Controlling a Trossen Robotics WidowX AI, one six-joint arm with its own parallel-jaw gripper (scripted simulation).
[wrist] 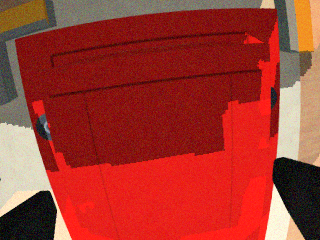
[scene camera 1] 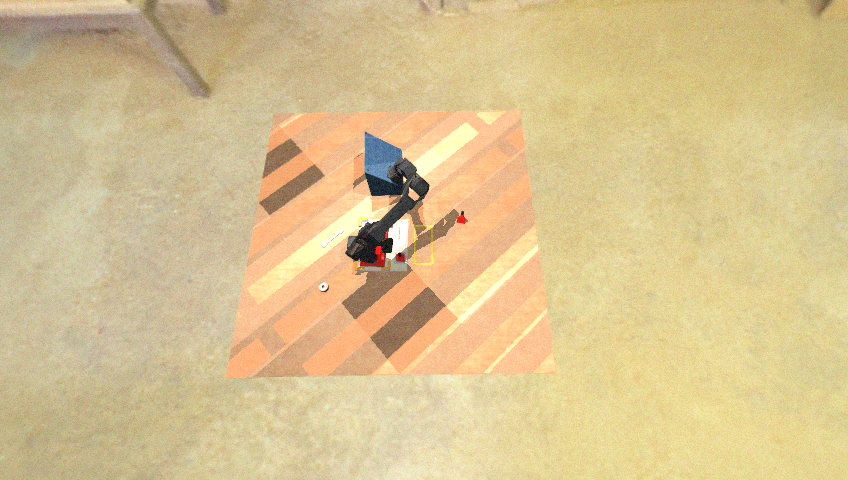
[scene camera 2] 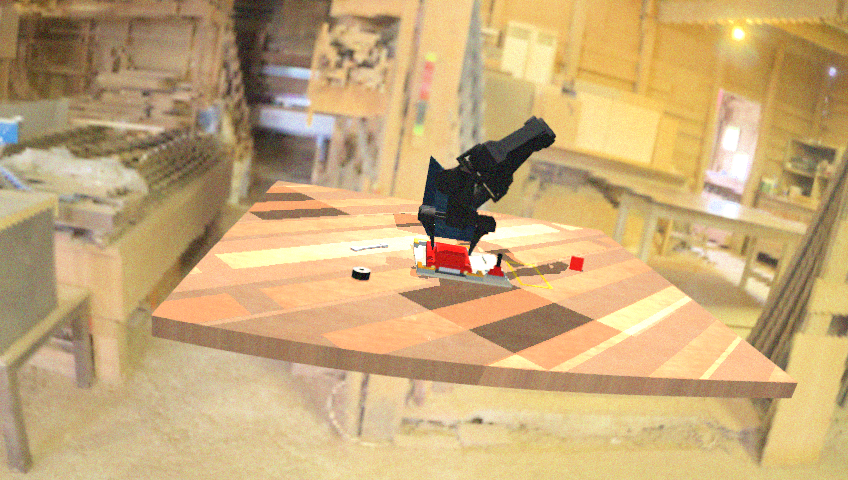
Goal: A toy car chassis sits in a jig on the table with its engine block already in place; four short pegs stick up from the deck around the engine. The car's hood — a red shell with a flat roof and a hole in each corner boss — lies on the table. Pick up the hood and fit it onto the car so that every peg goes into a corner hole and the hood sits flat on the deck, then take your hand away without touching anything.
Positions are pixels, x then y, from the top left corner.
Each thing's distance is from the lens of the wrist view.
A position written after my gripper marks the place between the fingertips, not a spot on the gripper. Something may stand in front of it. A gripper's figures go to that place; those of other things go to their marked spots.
my gripper point(wrist: 165, 188): 0.10 m
red hood point(wrist: 179, 135): 0.08 m
